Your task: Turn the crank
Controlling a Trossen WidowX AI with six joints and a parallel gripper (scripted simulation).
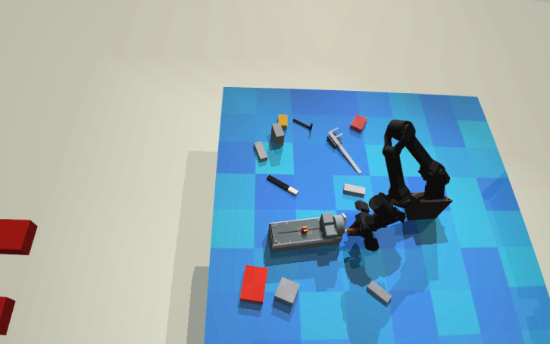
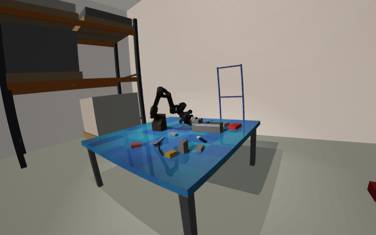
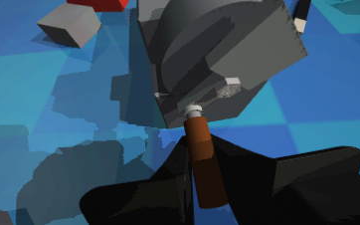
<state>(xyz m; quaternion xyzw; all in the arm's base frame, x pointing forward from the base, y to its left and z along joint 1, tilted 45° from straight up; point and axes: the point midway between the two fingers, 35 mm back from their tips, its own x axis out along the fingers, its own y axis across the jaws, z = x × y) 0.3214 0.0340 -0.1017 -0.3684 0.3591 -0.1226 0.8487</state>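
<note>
The red pointer lies 17 cm ahead of my gripper tip, 1 cm to the right of it and 4 cm above it. Round my gripper tip: red block (15 cm behind, 55 cm to the right, 3 cm below); then brown crank handle (2 cm behind, 2 cm above); then black key (9 cm ahead, 54 cm to the right, 3 cm below).
</note>
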